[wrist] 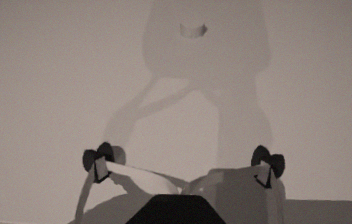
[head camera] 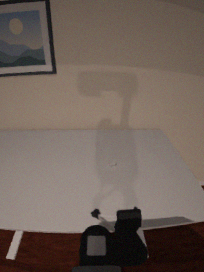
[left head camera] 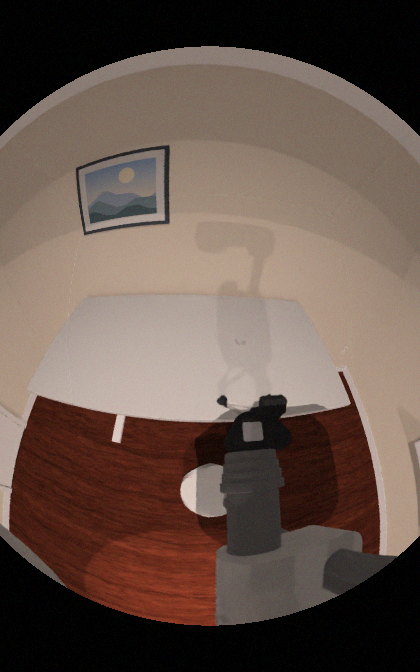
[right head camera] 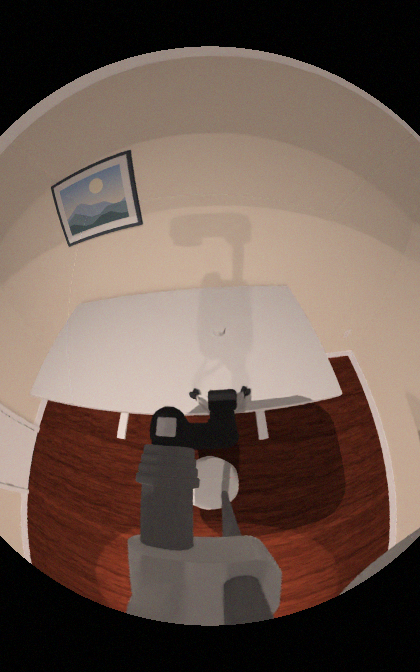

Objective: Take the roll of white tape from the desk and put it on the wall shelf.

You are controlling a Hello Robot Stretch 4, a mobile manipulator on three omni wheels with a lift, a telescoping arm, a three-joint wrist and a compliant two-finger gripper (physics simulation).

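Note:
The roll of white tape (head camera: 113, 164) (left head camera: 240, 342) (right head camera: 220, 332) (wrist: 192, 31) sits on the white desk (head camera: 45, 175) (left head camera: 125, 350) (right head camera: 125, 345) (wrist: 45, 75), inside the robot's shadow, and is hard to tell from the white top. My gripper (right head camera: 220, 392) (wrist: 182, 157) is open and empty, its fingertips wide apart over the desk's front edge. The tape lies farther back, beyond the fingertips and near the middle line between them in the wrist view. The wall shelf does not show in these views.
A framed mountain picture (head camera: 22, 37) (left head camera: 122, 190) (right head camera: 97, 198) hangs on the wall behind the desk, to the left. A round white object (left head camera: 205, 490) (right head camera: 212, 483) is low down in front of the desk, partly behind my arm in the left head view. White desk legs show below the front edge.

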